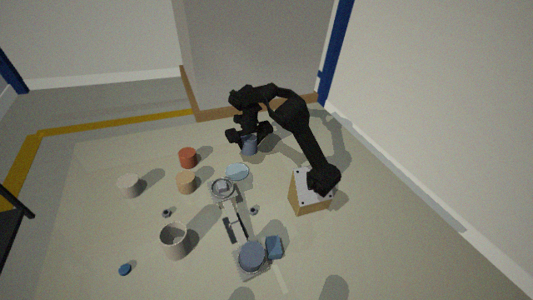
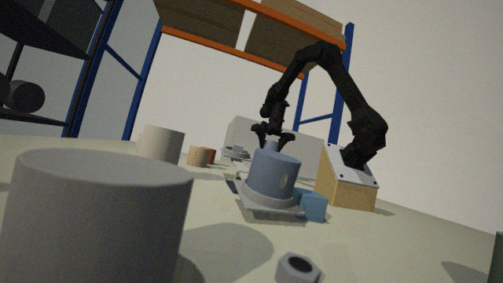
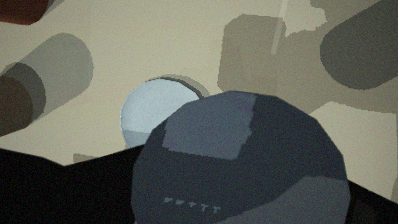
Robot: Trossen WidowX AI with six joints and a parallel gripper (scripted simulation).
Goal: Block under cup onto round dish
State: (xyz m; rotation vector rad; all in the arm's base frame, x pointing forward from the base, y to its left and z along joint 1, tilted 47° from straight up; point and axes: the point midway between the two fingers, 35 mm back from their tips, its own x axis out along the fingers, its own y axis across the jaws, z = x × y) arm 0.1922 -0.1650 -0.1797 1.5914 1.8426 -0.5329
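My gripper tip is now 180 mm to the right of the grey block, 130 mm short of it and 20 mm above it. Round my gripper tip: round pale-blue dish: 100 mm below, 60 mm ahead, 40 mm to the left; then tan cylinder: 270 mm ahead, 100 mm to the left, 70 mm below; then orange cylinder: 240 mm ahead, 70 mm to the right, 70 mm below.
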